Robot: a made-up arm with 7 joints.
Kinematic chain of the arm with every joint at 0, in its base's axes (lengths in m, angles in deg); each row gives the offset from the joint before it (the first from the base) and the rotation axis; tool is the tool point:
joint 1: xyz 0 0 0.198 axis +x
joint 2: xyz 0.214 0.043 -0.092 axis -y
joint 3: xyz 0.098 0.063 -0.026 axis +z
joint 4: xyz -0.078 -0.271 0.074 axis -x
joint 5: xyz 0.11 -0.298 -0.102 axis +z
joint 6: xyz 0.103 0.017 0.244 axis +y
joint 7: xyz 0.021 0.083 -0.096 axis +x
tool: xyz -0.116 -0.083 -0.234
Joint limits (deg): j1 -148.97..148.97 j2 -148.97..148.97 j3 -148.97..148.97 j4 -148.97..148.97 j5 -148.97..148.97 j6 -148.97..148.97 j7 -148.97..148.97
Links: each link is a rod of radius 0.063 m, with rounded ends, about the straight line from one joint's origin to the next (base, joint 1, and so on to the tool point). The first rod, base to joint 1, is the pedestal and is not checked.
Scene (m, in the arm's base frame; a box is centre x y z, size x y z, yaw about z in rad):
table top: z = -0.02
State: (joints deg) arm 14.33 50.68 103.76 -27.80 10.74 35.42 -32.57
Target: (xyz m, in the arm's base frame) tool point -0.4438 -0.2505 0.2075
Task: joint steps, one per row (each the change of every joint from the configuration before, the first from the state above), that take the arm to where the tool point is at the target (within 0.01 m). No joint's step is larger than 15 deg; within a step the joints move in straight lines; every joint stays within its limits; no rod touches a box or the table.
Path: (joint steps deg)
1: 4.14 13.77 -4.99 7.95 -1.31 5.15 0.33
2: 4.15 13.77 -4.98 7.95 -1.32 5.15 0.33
3: 4.14 13.77 -4.99 7.94 -1.31 5.15 0.32
4: 4.14 13.77 -4.98 7.95 -1.32 5.15 0.33
5: 4.15 13.77 -4.99 7.95 -1.31 5.16 0.33
6: 4.14 13.77 -4.98 7.95 -1.31 5.15 0.33

